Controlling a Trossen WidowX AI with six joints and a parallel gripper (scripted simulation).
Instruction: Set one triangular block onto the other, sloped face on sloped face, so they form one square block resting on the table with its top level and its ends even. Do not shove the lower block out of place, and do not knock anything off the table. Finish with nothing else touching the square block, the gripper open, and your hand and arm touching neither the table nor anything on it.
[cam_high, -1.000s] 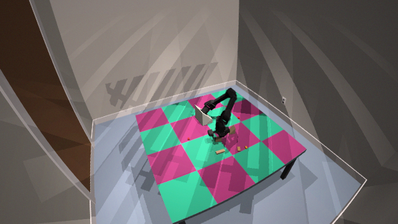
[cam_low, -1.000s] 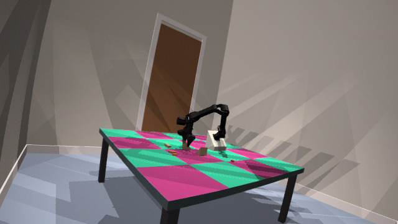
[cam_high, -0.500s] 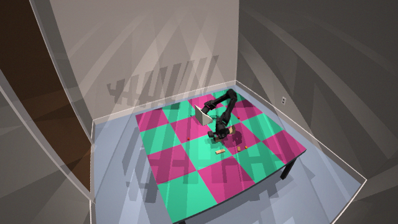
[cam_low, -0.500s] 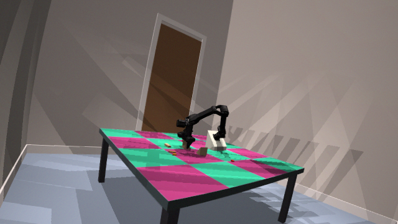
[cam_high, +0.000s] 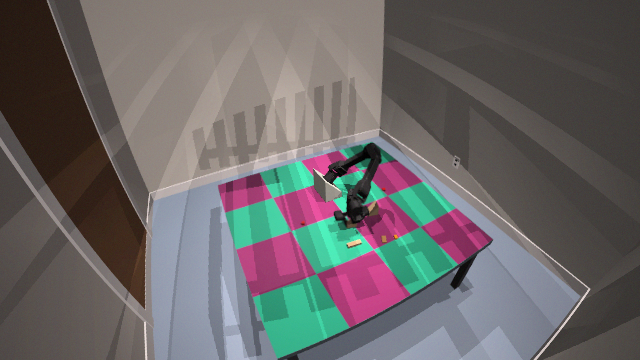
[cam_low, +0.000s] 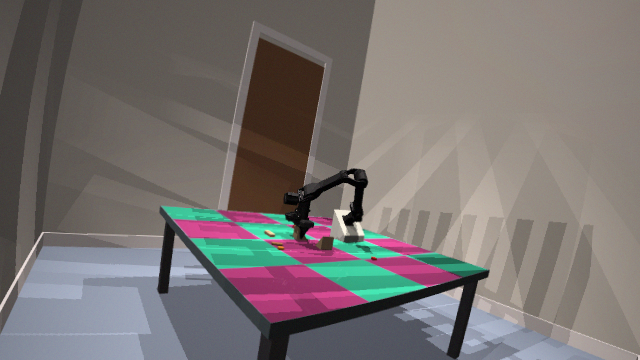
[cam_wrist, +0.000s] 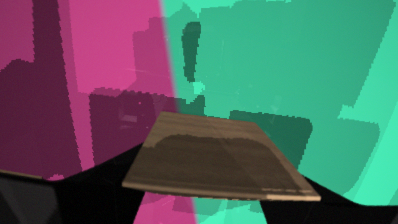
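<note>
Now: the flat wooden bar 13 cm ahead of my gripper tip and 6 cm to the right of it. The rest, counted from my gripper tip: triangular block 1 cm above; then tiny red piece 13 cm behind, 23 cm to the right.
</note>
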